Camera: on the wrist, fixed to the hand. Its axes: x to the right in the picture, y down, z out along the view.
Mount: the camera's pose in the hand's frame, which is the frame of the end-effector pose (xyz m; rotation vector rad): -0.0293 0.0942 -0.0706 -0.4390 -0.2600 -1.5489
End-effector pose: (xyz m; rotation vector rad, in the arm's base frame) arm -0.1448 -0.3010 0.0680 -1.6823 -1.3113 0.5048
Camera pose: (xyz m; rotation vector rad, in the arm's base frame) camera -0.0502 -0.3579 0.0178 -0.4495 -2.5195 -0.5439
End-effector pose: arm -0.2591 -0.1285 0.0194 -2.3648 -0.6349 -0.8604
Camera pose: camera -0.2546 -0.2496 0.0148 1.4503 2.0220 0.9596
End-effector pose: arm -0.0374 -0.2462 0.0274 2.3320 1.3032 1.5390
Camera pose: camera -0.0392 -0.3528 0.0852 0.6555 1.6749 0.7462
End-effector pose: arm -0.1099 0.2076 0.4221 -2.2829 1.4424 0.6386
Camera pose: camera -0.1939 0.1535 0.4910 -2.5893 -0.7745 0.6297
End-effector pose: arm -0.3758 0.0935 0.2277 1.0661 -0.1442 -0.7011
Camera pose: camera -0.3250 0.1914 0.2782 0.4840 0.6760 -2.1347
